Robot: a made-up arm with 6 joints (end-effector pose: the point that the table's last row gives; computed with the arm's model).
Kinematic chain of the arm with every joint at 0, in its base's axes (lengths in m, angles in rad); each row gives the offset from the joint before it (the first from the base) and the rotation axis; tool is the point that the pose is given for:
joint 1: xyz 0 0 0.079 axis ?
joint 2: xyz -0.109 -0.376 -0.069 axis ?
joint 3: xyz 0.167 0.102 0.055 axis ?
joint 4: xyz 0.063 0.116 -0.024 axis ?
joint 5: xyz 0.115 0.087 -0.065 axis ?
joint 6: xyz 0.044 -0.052 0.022 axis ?
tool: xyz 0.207 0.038 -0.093
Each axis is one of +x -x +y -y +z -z.
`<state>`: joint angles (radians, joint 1 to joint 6).
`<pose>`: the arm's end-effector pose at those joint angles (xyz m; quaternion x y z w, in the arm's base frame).
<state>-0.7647 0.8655 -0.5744 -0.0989 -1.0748 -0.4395</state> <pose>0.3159 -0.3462 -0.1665 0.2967 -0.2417 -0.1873 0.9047</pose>
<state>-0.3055 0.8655 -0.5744 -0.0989 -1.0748 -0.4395</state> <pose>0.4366 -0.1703 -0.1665 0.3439 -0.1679 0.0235 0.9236</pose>
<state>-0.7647 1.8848 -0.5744 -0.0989 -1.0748 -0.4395</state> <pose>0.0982 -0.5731 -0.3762 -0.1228 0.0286 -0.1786 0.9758</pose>
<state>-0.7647 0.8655 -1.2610 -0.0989 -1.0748 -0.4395</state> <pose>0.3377 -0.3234 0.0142 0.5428 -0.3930 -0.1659 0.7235</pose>
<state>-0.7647 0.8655 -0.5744 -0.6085 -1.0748 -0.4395</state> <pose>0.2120 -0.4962 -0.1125 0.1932 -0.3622 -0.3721 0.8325</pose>
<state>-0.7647 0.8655 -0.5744 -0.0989 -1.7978 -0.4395</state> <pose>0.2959 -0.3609 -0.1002 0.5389 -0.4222 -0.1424 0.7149</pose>
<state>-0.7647 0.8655 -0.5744 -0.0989 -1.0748 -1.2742</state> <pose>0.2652 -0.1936 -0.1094 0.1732 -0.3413 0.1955 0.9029</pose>
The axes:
joint 1: +z
joint 2: -x
joint 3: -x
joint 4: +z
joint 5: -x
joint 6: -z

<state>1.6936 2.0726 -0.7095 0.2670 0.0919 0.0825</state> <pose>0.4162 0.5182 -0.3935 -0.4771 -0.4615 0.6080 0.4355</pose>
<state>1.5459 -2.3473 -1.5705 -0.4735 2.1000 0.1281</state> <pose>0.5029 0.4583 0.0649 0.4905 0.5903 0.5654 0.3022</pose>
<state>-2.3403 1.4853 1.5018 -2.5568 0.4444 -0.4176</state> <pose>-0.0634 0.1896 0.1181 0.9525 -0.1055 0.1275 0.2554</pose>
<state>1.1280 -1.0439 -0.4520 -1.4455 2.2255 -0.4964</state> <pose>0.3134 0.0102 -0.0884 -0.4512 0.5194 0.6386 0.3447</pose>
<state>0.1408 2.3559 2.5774 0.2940 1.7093 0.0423</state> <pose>0.5045 -0.2325 0.1221 -0.1627 -0.1619 0.0539 0.9718</pose>
